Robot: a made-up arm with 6 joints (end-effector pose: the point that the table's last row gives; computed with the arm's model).
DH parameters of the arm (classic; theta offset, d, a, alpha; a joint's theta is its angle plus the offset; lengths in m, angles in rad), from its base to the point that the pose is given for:
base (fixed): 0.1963 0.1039 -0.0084 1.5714
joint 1: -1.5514 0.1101 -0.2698 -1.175
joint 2: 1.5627 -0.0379 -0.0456 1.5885
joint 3: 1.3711 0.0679 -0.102 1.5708
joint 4: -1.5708 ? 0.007 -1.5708
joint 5: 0 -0.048 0.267 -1.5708
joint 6: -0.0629 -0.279 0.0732 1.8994
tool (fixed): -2.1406 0.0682 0 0
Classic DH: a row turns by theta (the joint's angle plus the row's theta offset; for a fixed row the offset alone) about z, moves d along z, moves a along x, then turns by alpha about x.
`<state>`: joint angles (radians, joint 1 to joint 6).
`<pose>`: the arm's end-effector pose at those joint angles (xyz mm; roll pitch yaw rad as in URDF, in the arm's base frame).
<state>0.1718 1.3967 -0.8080 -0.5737 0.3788 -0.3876</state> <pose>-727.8 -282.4 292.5 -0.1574 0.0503 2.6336</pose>
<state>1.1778 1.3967 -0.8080 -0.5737 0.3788 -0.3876</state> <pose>-537.5 -244.2 -437.6 -0.9855 0.7337 2.2802</pose>
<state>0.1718 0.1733 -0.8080 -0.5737 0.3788 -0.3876</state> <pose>-724.2 -44.6 546.4 1.0320 0.4130 2.7023</pose>
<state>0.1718 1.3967 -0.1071 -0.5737 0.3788 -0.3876</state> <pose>-613.2 -261.3 698.9 0.1052 -0.6011 2.4786</pose>
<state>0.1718 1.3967 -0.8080 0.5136 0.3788 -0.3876</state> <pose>-558.7 -243.9 672.4 0.8438 0.0547 3.1380</pose>
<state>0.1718 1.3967 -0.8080 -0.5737 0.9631 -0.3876</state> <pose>-517.9 -361.1 189.3 -0.3627 0.3003 3.0876</pose>
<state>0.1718 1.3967 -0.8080 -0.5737 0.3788 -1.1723</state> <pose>-725.8 -218.9 331.5 0.5532 0.3908 2.9617</pose>
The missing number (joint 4, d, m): 0.379
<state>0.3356 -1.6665 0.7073 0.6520 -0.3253 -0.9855</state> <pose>432.3 -208.2 -92.9 2.6703 1.3576 0.7868</pose>
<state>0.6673 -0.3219 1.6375 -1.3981 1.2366 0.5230</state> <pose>26.9 300.1 303.7 -0.8762 -0.5141 0.5508</pose>
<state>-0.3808 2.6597 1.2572 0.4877 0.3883 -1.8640</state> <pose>495.1 -466.5 180.1 -0.3155 0.6555 -1.3862</pose>
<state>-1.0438 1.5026 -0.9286 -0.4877 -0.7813 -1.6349</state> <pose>21.0 292.0 880.9 2.4803 -0.5623 2.0980</pose>
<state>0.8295 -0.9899 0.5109 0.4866 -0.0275 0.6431</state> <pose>262.4 370.2 349.8 0.2828 0.7309 0.1321</pose>
